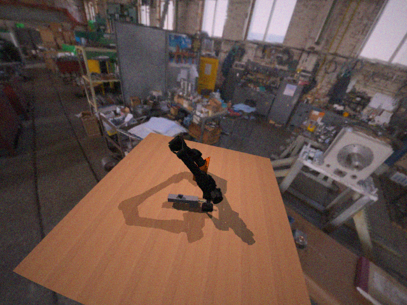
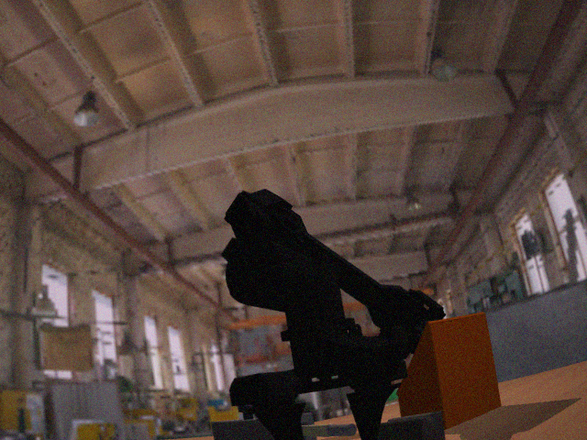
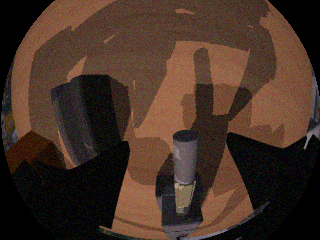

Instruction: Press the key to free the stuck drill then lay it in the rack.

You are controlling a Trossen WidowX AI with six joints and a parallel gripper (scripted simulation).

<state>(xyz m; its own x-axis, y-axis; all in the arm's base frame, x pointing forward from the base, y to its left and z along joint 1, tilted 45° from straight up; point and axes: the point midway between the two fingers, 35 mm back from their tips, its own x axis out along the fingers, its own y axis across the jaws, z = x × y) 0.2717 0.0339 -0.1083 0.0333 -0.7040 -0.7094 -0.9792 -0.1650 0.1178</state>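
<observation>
My gripper tip is now 4 cm to the left of the drill, 3 cm below it and 1 cm short of it. The rest, counted from my gripper tip: grey fixture block: 14 cm to the right, 3 cm ahead, 3 cm above; then dark grey rack: 8 cm behind, 1 cm to the left, 1 cm above; then small dark key: 16 cm to the right, 4 cm above, 3 cm ahead.
</observation>
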